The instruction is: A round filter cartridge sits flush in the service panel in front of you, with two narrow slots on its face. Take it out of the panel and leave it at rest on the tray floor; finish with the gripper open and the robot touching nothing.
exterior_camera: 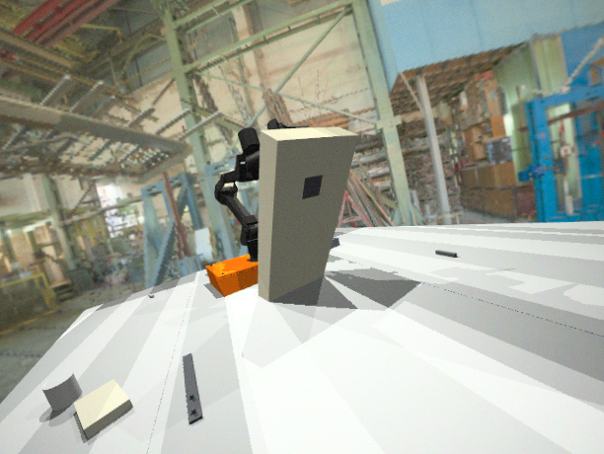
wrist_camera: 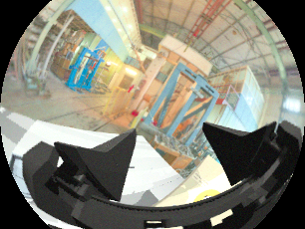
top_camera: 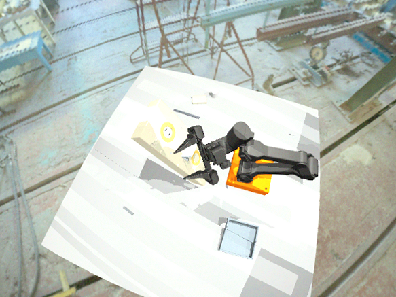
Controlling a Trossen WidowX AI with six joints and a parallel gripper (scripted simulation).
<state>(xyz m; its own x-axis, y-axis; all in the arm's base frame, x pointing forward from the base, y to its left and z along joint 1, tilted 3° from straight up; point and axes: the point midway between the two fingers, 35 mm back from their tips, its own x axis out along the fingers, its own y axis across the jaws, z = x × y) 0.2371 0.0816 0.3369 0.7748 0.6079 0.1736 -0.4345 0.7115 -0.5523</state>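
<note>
Now: gripper tip 170 mm to the left of the round filter cartridge, 120 mm above it and 100 mm short of it. Round my gripper tip: tray: 380 mm below, 290 mm behind, 170 mm to the left; then cream block: 600 mm to the right, 380 mm below, 20 mm ahead; then grey bar: 380 mm below, 250 mm ahead, 130 mm to the left.
</note>
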